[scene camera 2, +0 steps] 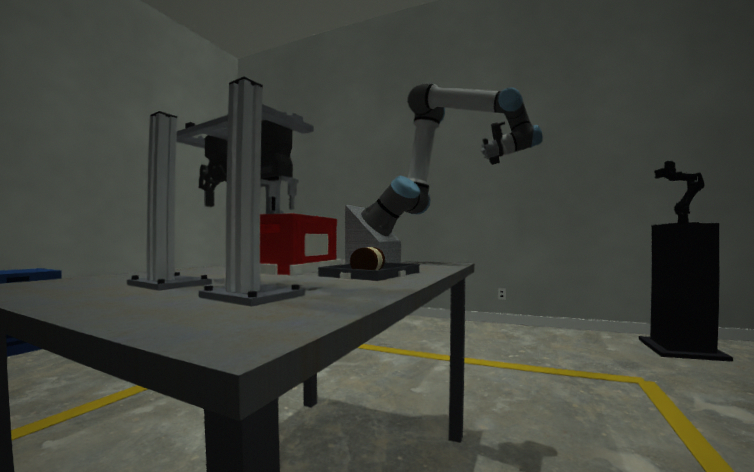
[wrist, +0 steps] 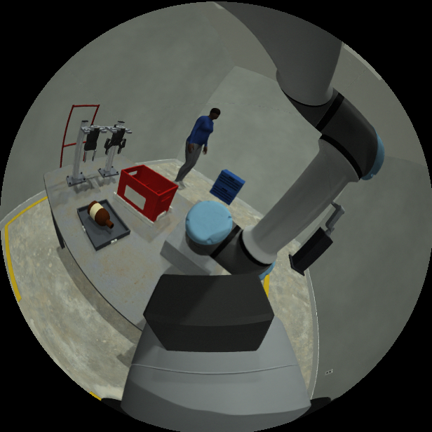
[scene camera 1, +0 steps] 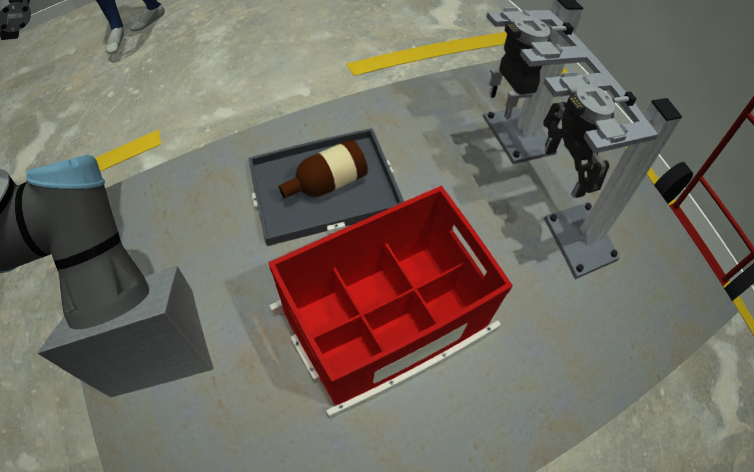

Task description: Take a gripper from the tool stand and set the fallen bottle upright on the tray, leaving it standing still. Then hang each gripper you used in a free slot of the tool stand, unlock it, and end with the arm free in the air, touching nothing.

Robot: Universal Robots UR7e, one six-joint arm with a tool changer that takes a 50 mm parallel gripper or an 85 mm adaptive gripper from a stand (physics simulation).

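Frame: origin at the arm's base, x left, y back, z up, level; millimetres.
Where they show: hand at its tool point: [scene camera 2: 484, 151] [scene camera 1: 14, 17]; arm's base at its link origin: [scene camera 2: 375, 223] [scene camera 1: 108, 306].
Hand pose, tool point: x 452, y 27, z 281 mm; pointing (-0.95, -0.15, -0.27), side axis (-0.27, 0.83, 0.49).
Observation:
Things, the pixels of their centre, and the offset from my tool point. "spot": a spot on its surface instead.
- brown bottle with a cream label, body centre: [scene camera 1: 320, 174] [scene camera 2: 371, 259] dx -298, dy -451, dz -407 mm
- dark grey tray at a spot on its surface: [scene camera 1: 289, 217] spot: dx -335, dy -372, dz -443 mm
- arm's bare wrist end at a spot on its surface: [scene camera 2: 483, 151] spot: dx -5, dy -15, dz -5 mm
- red six-compartment crate at the middle of its body: [scene camera 1: 388, 303] [scene camera 2: 293, 243] dx -589, dy -428, dz -361 mm
The brown bottle with a cream label [scene camera 1: 317, 175] [scene camera 2: 364, 259] [wrist: 98, 213] lies on its side on the dark grey tray [scene camera 1: 289, 217] [wrist: 100, 238], neck towards the arm's base. The tool stand [scene camera 1: 628, 178] [scene camera 2: 243, 194] [wrist: 77, 155] holds both grippers, fingers down. The parallel gripper [scene camera 1: 502, 99] [scene camera 2: 282, 200] [wrist: 90, 156] hangs in one slot, its fingers apart. The adaptive gripper [scene camera 1: 566, 166] [wrist: 115, 150] hangs in the other, its fingers apart. The arm's bare wrist end [scene camera 2: 489, 150] is in the air, carrying no gripper and away from the table.
A red six-compartment crate [scene camera 1: 489, 306] [scene camera 2: 275, 244] [wrist: 161, 201] stands beside the tray. The arm's grey base block [scene camera 1: 139, 345] stands at the table's other end. A person [wrist: 201, 130] stands beyond the table. A black pedestal [scene camera 2: 684, 278] [wrist: 311, 251] bears a small arm.

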